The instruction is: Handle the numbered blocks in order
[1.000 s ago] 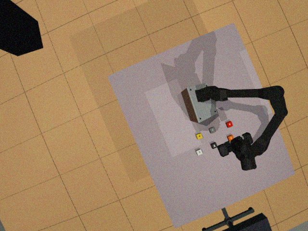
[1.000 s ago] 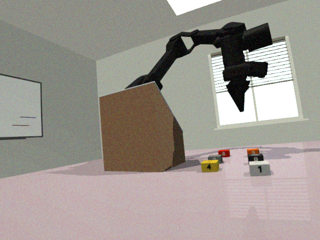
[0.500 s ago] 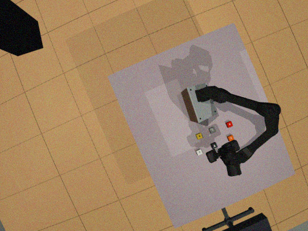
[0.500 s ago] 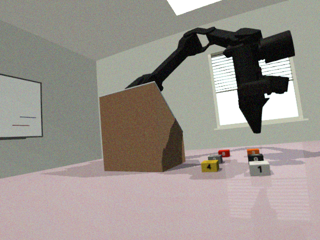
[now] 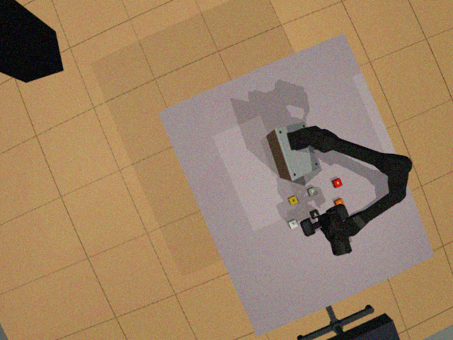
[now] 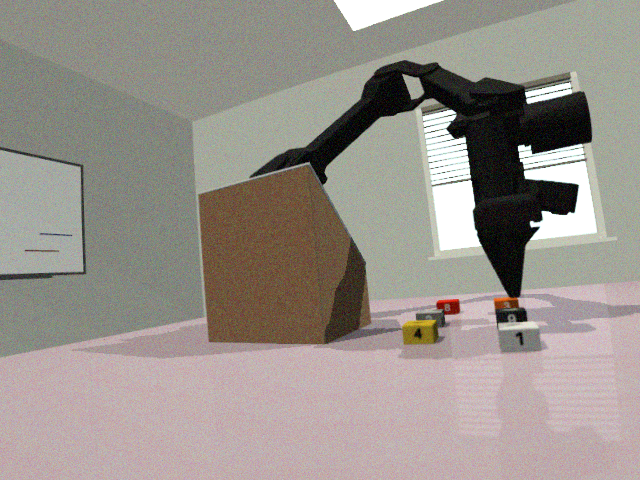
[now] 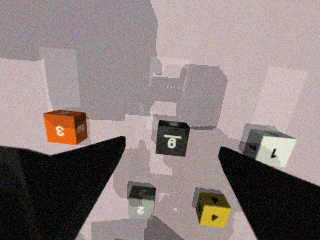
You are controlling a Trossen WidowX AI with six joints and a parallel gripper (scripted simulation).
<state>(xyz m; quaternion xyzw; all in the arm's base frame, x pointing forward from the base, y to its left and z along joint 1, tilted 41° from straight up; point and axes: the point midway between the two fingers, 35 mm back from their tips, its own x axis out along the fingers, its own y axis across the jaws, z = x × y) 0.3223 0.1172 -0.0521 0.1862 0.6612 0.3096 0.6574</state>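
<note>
Right now my gripper tip is 30 mm above the black 9 block. The rest, counted from my gripper tip: grey 2 block 100 mm behind, 30 mm below, 10 mm to the left; then orange 3 block 110 mm to the left, 30 mm below, 20 mm behind; then white 1 block 100 mm to the right, 30 mm below, 10 mm ahead.
</note>
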